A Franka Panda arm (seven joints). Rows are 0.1 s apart.
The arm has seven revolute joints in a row. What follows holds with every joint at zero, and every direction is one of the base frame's. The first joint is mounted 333 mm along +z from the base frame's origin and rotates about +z. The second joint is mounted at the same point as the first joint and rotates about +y. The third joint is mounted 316 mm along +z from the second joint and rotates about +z. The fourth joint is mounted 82.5 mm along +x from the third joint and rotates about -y. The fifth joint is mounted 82.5 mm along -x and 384 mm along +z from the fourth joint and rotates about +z. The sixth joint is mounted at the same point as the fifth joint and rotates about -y. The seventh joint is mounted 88 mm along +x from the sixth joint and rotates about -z. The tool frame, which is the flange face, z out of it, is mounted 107 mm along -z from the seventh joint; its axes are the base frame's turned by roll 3.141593, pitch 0 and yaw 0 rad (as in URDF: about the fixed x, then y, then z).
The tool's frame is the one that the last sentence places.
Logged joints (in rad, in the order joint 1, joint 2, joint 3, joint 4, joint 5, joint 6, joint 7), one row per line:
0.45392, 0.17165, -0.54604, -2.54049, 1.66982, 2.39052, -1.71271
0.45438, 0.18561, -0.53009, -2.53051, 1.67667, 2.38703, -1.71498
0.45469, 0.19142, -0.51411, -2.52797, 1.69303, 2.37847, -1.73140
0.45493, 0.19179, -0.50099, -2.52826, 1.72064, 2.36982, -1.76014
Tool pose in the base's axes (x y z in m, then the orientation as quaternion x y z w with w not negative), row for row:
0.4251, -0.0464, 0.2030, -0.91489, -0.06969, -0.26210, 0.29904
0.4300, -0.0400, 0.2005, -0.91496, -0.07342, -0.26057, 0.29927
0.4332, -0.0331, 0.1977, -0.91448, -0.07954, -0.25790, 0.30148
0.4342, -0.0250, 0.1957, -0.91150, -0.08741, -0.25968, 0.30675
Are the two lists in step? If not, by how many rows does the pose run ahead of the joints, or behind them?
The pose runs 1 row behind the joints: the pose in row i belongs to the joints in row i - 1.
